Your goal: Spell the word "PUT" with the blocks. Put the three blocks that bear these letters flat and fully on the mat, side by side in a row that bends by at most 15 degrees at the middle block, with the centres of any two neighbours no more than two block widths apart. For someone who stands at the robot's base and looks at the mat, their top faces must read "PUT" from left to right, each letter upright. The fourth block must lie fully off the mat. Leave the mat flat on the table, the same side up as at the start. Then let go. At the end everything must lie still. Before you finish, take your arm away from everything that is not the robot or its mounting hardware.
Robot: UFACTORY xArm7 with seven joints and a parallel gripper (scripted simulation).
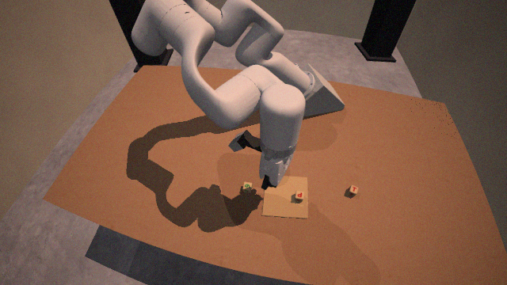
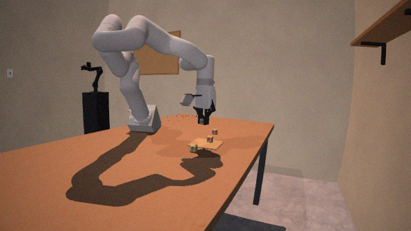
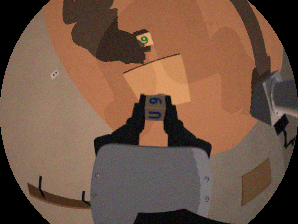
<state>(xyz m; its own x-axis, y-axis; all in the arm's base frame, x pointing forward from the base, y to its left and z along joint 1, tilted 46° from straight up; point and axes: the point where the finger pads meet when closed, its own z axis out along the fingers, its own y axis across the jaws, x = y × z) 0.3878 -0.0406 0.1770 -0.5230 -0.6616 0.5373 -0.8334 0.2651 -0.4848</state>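
The tan mat is 10 mm ahead of my hand, 40 mm to the left of it and 120 mm below it. Also, from my hand: T block (20 mm ahead, 270 mm to the left, 110 mm below); P block (20 mm ahead, 80 mm to the left, 110 mm below).
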